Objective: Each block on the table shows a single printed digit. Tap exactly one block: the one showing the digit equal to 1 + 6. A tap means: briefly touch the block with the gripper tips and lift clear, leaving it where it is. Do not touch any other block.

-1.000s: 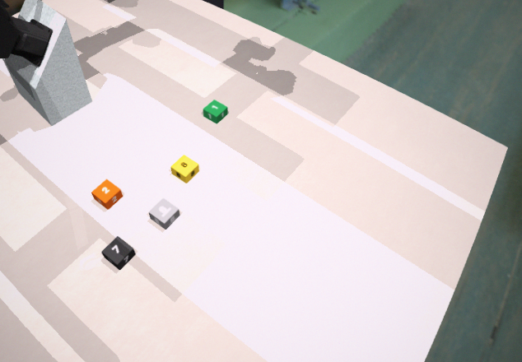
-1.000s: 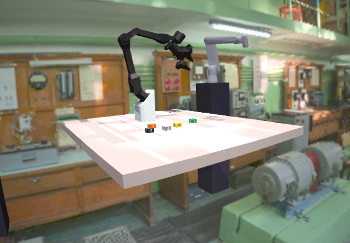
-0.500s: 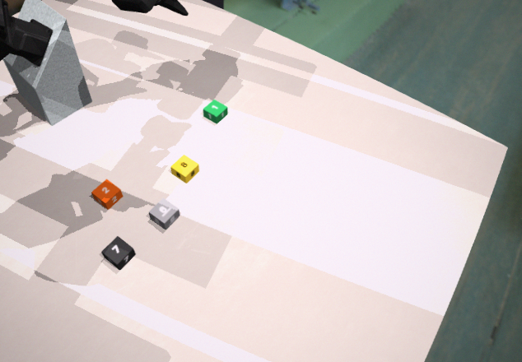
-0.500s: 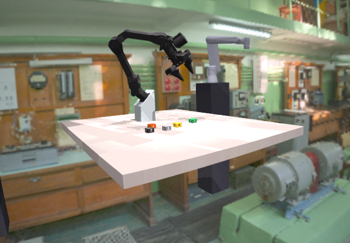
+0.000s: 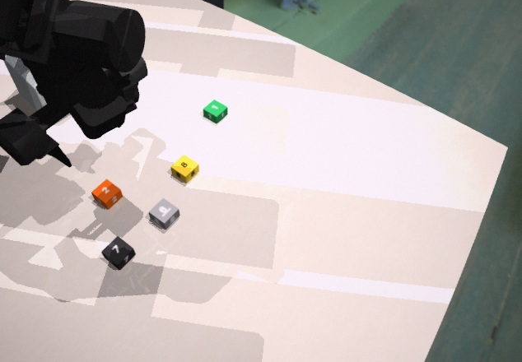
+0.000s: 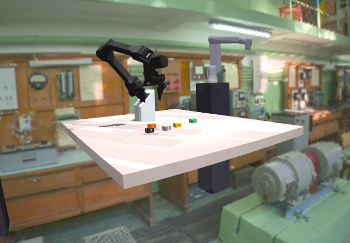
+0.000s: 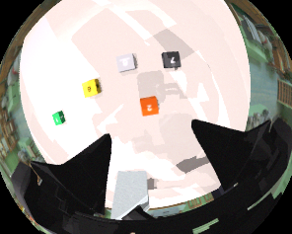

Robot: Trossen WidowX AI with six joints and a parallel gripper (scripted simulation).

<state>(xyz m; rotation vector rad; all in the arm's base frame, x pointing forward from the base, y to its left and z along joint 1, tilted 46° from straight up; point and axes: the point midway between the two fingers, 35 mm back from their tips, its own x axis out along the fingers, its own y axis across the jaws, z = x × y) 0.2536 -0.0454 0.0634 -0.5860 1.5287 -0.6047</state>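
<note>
Now: the black block 120 mm below my gripper tip, 80 mm ahead of it and 60 mm to the right of it. Also, from my gripper tip: grey block: 120 mm below, 80 mm ahead, 30 mm to the left; then yellow block: 120 mm below, 110 mm to the left, 50 mm ahead; then orange block: 120 mm below, 10 mm behind.
</note>
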